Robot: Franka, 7 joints.
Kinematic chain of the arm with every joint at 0, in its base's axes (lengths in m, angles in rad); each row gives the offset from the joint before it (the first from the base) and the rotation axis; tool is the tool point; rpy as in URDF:
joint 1: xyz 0 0 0.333 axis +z
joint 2: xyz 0 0 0 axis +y
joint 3: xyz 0 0 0.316 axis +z
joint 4: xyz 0.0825 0 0 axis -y
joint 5: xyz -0.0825 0 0.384 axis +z
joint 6: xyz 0 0 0 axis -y
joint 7: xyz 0.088 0 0 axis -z
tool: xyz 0 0 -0.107 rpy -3.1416 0 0
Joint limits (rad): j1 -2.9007..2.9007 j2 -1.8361..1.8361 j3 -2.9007..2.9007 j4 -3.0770..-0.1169 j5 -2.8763..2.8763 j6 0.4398..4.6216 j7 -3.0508..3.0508
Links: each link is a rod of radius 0.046 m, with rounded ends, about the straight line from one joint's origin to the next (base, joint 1, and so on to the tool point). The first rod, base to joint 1, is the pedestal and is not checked.
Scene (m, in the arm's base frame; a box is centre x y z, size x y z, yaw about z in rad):
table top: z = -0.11
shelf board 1: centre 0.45 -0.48 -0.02 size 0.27 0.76 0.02 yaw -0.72
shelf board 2: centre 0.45 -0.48 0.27 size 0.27 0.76 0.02 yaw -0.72
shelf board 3: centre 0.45 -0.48 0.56 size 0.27 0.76 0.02 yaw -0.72
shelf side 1: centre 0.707 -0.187 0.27 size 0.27 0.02 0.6 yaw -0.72
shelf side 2: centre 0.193 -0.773 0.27 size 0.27 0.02 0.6 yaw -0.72
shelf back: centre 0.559 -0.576 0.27 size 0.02 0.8 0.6 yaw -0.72
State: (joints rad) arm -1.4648 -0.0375 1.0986 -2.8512 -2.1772 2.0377 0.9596
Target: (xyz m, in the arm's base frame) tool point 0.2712 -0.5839 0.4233
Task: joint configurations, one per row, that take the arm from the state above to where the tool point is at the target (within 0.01 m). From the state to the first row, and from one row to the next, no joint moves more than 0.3 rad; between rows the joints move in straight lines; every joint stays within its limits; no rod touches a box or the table.
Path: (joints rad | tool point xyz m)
1: -1.6350 -0.1918 0.8499 -2.7320 -2.1498 1.9315 0.9596 | 0.2367 -0.3323 0.2941
2: -1.8053 -0.3460 0.6012 -2.6128 -2.1224 1.8252 0.9596 | 0.0950 -0.4294 0.4233
3: -1.7898 -0.1264 0.6531 -2.3899 -2.1715 1.8729 0.9596 | 0.1617 -0.4860 0.4256
4: -1.7744 0.0932 0.7050 -2.1670 -2.2207 1.9205 0.9596 | 0.2223 -0.5366 0.4256
5: -1.7590 0.3127 0.7569 -1.9441 -2.2698 1.9682 0.9596 | 0.2712 -0.5839 0.4233

